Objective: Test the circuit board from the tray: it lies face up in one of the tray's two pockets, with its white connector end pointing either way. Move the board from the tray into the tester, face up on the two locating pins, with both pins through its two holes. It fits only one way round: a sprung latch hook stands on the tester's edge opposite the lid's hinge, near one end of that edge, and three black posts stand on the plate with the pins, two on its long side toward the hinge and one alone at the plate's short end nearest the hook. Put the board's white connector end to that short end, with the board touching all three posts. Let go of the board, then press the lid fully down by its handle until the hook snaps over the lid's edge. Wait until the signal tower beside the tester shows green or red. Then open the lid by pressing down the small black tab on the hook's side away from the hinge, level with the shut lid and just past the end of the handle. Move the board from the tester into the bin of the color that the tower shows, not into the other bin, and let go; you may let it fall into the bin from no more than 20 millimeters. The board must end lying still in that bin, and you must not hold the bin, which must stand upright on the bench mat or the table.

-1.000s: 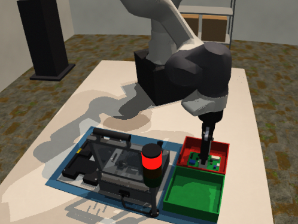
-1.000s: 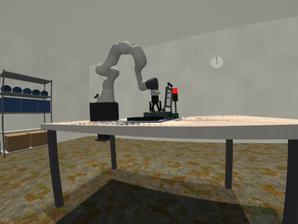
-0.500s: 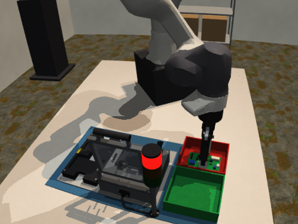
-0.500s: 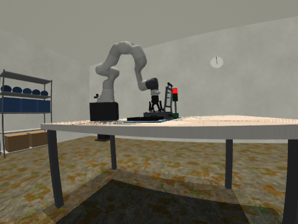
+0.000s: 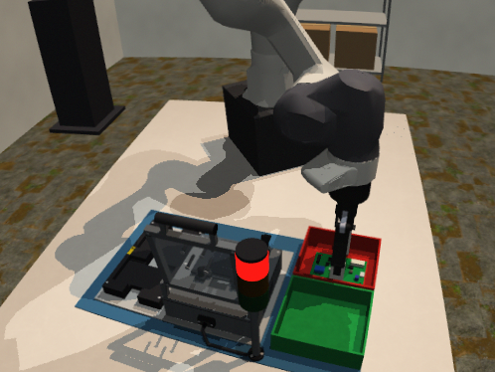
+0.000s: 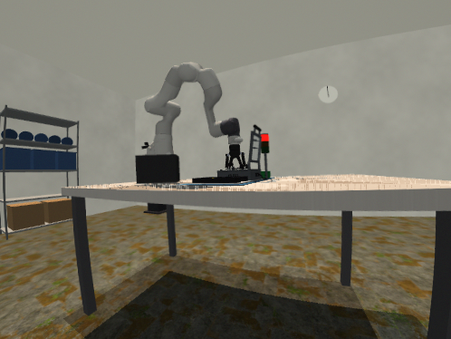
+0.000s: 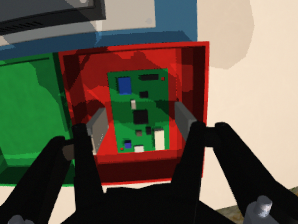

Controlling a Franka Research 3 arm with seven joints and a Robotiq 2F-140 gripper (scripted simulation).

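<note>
My gripper is now 20 mm above the red bin. The rest, counted from my hand: green bin 150 mm ahead, 20 mm to the right, 20 mm below; then tester plate 90 mm ahead, 210 mm to the right, 40 mm above; then green circuit board 30 mm below.
</note>
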